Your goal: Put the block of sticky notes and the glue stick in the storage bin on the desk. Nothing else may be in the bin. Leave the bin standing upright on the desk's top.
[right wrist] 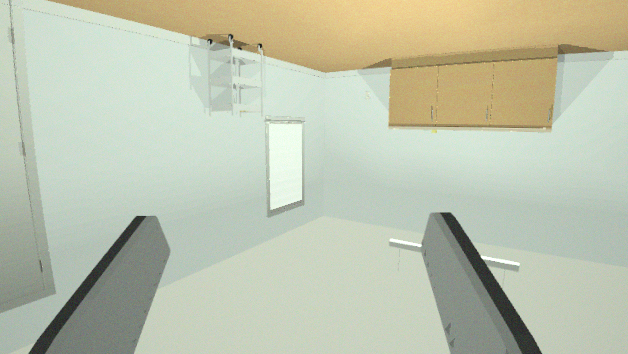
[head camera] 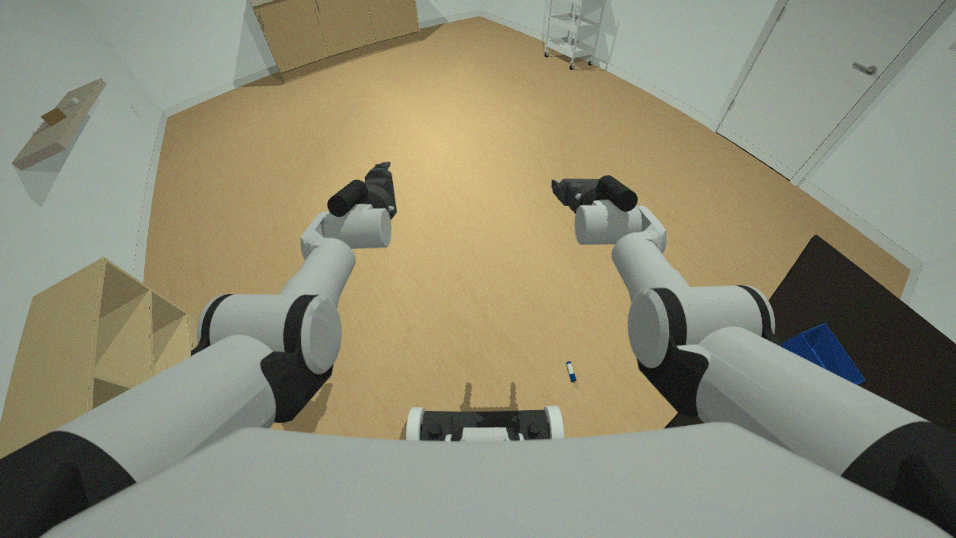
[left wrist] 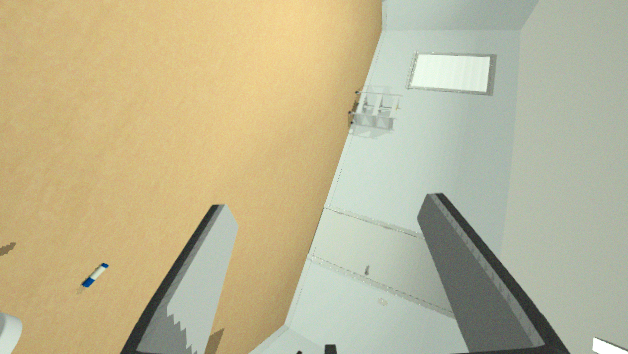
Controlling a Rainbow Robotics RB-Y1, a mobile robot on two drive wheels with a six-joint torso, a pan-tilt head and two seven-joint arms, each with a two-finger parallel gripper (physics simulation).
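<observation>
A white glue stick with blue ends lies on the floor, ahead and a little right of my base in the head view. The blue storage bin stands on the dark desk at the right of the head view, partly hidden by my right arm. No block of sticky notes can be made out for certain; a tiny yellow thing shows at the cabinet's top in the right wrist view. My left gripper and right gripper are open and empty, high above the floor, away from the glue stick and bin.
A wooden shelf unit stands at the left. A wall shelf holds a small brown thing. A wooden cabinet and a white trolley stand at the far walls. A door is at the right.
</observation>
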